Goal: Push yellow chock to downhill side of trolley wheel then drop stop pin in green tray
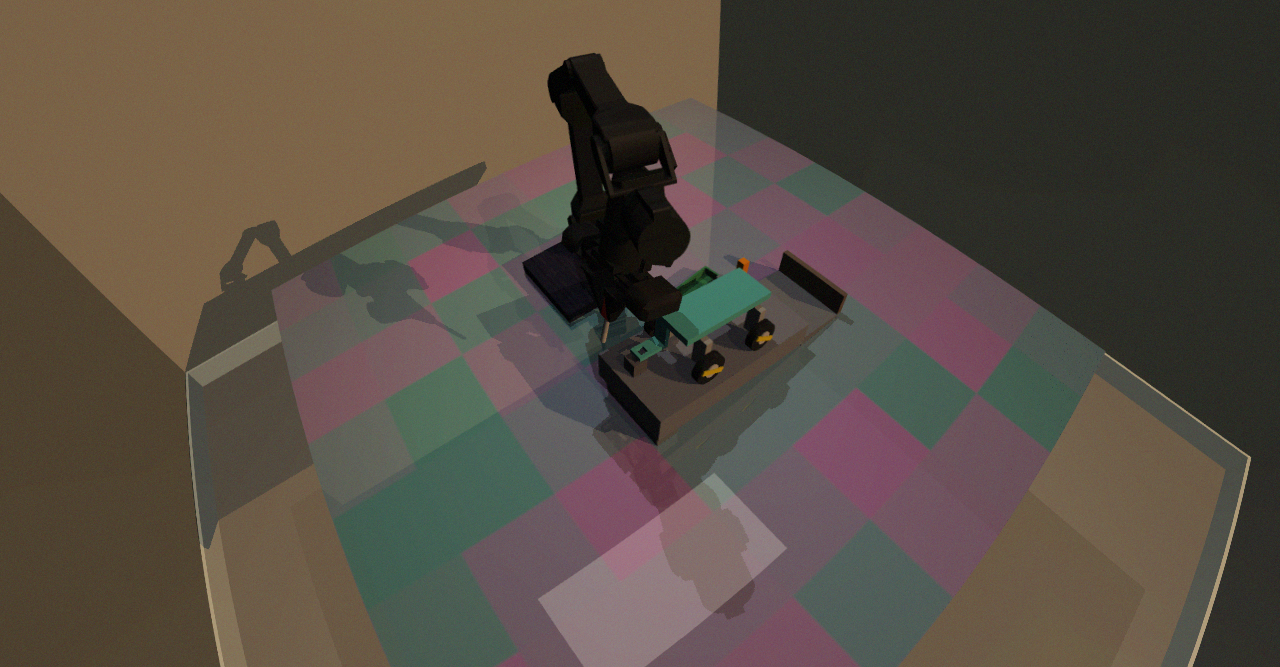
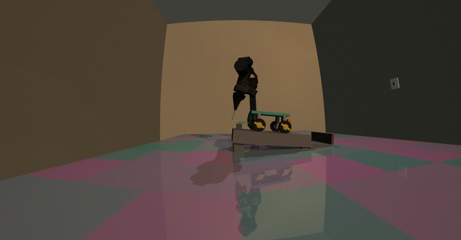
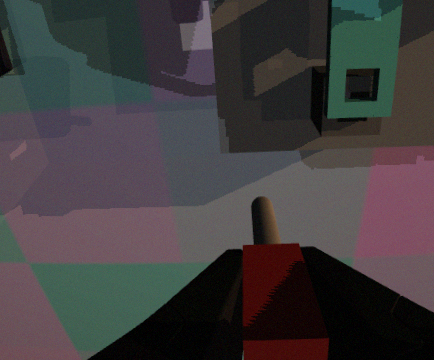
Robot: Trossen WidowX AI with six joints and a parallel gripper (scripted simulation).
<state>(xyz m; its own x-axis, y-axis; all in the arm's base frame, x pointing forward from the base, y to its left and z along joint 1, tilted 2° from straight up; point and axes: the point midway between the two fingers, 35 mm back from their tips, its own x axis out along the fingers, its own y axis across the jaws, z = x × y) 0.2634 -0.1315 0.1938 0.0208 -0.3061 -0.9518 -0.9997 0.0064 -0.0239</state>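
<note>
Now: the green tray 230 mm to the left of my gripper tip, 190 mm below it and 70 mm behind it. From my gripper tip the other things lie so: trolley: 140 mm to the left, 70 mm below, 60 mm ahead; then red-headed stop pin: right at my gripper tip; then grey ramp: 140 mm to the left, 130 mm below, 60 mm ahead.
</note>
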